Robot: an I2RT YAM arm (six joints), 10 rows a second.
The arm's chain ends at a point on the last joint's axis. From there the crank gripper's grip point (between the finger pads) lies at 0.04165 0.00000 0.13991 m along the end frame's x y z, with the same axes.
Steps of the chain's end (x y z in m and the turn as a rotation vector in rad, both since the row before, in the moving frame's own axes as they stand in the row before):
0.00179, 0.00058, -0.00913, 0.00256, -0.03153, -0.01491
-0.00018, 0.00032, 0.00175, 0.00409, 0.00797, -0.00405
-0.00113, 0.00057, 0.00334, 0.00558, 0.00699, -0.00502
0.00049, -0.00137, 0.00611, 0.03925, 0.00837, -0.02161
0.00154, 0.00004, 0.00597, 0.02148, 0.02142, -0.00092
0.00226, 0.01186, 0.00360, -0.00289, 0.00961, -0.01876
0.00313, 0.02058, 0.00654, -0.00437, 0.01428, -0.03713
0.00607, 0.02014, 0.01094, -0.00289, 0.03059, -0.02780
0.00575, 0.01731, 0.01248, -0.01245, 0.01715, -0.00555
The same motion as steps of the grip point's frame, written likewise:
-0.00265, -0.00037, -0.00789, 0.00256, -0.03153, -0.01491
0.00093, -0.00042, 0.00141, 0.00409, 0.00797, -0.00405
-0.00016, -0.00042, 0.00304, 0.00558, 0.00699, -0.00502
0.00159, -0.00777, 0.00563, 0.03925, 0.00837, -0.02161
0.00453, -0.00299, 0.00501, 0.02148, 0.02142, -0.00092
0.00360, 0.01147, 0.00319, -0.00289, 0.00961, -0.01876
0.00511, 0.01961, 0.00593, -0.00437, 0.01428, -0.03713
0.01032, 0.01933, 0.00960, -0.00289, 0.03059, -0.02780
0.00815, 0.01881, 0.01174, -0.01245, 0.01715, -0.00555

